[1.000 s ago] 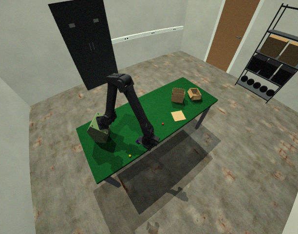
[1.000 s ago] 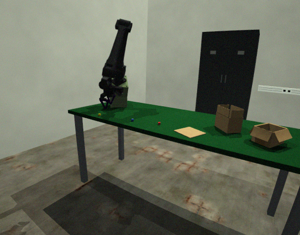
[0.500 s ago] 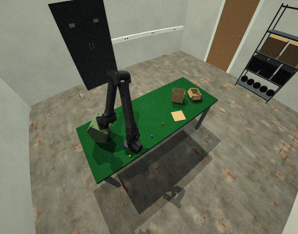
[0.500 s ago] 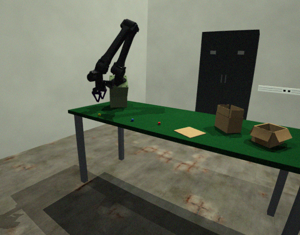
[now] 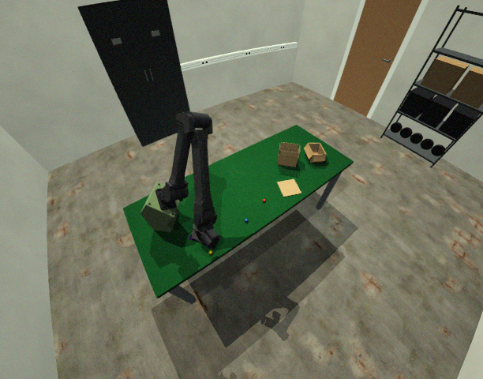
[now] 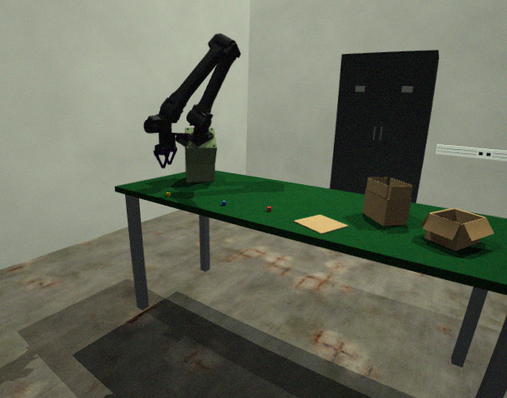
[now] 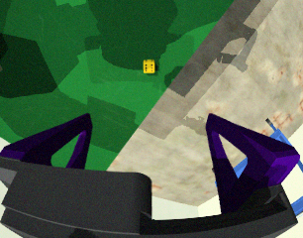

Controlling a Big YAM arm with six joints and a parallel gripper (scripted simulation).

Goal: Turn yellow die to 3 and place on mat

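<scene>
Now: hand 14 cm above the yellow die. Also, from my hand: tan mat: 71 cm ahead, 6 cm to the left, 15 cm below; then red die: 49 cm ahead, 8 cm to the left, 14 cm below; then blue die: 29 cm ahead, 4 cm to the left, 14 cm below.
</scene>
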